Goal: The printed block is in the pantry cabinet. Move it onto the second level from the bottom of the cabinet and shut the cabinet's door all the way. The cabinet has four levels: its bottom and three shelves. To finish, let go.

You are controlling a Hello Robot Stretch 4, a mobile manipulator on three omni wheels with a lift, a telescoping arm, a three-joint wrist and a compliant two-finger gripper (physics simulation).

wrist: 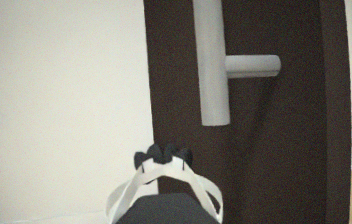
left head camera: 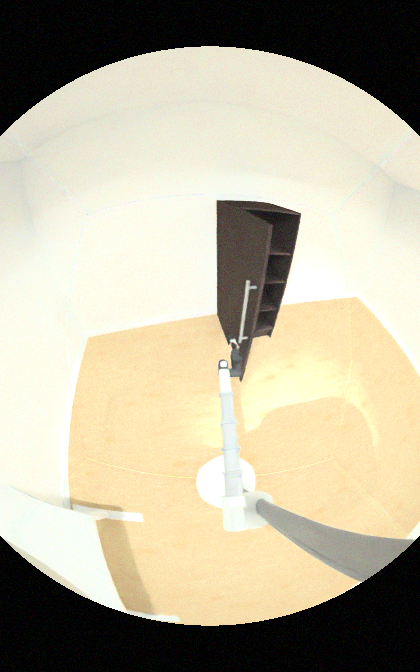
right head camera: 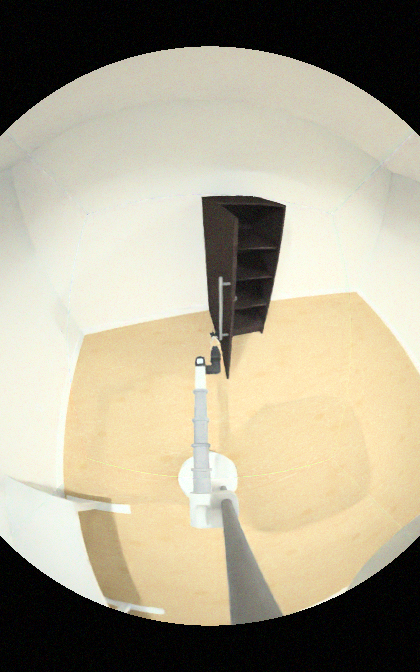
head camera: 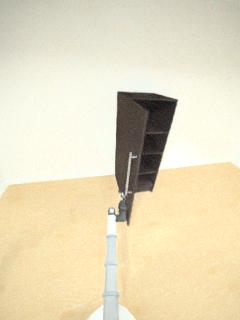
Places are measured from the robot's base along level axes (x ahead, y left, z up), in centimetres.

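Where they show: gripper, fingertip midpoint: (wrist: 163, 155) (right head camera: 213, 331) (head camera: 121, 189).
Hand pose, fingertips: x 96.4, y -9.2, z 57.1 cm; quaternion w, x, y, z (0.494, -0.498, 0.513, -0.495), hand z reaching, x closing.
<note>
After its pixels a point has its place.
The dark brown pantry cabinet (head camera: 147, 96) {x 151.9, y -35.6, z 137.3 cm} (left head camera: 260, 205) (right head camera: 245, 200) {x 147.3, y -36.6, z 137.3 cm} stands against the back wall. Its door (head camera: 131, 125) {x 111.8, y -15.5, z 118.5 cm} (left head camera: 240, 260) (right head camera: 220, 250) {x 113.1, y -15.4, z 110.1 cm} (wrist: 285, 150) {x 85.0, y -17.8, z 59.5 cm} is hinged at the left and stands well open. The long grey handle (head camera: 128, 172) {x 84.8, y -12.8, z 89.7 cm} (left head camera: 245, 310) (right head camera: 220, 307) {x 84.6, y -13.0, z 88.9 cm} (wrist: 212, 75) {x 84.5, y -12.7, z 64.9 cm} is upright on its outer face. My gripper (head camera: 121, 194) {x 96.4, y -9.2, z 57.1 cm} (left head camera: 233, 342) (right head camera: 213, 334) {x 96.4, y -9.2, z 57.1 cm} (wrist: 163, 155) {x 96.4, y -9.2, z 57.1 cm} is shut and empty, on the outer side of the door, below and left of the handle's lower end in the wrist view. The printed block cannot be made out; the door hides part of the shelves.
The cabinet's open levels show right of the door. A pale wall (head camera: 55, 125) {x 176.8, y 78.5, z 94.3 cm} (wrist: 70, 100) {x 184.1, y 36.4, z 67.4 cm} runs behind it. My extended arm (head camera: 111, 260) {x 33.3, y -0.1, z 68.5 cm} (left head camera: 229, 430) (right head camera: 200, 425) {x 28.5, y -0.3, z 68.8 cm} reaches over the wooden floor (head camera: 50, 240) {x 72.8, y 69.3, z -2.7 cm}. A white panel (left head camera: 65, 540) (right head camera: 50, 530) stands at the lower left.
</note>
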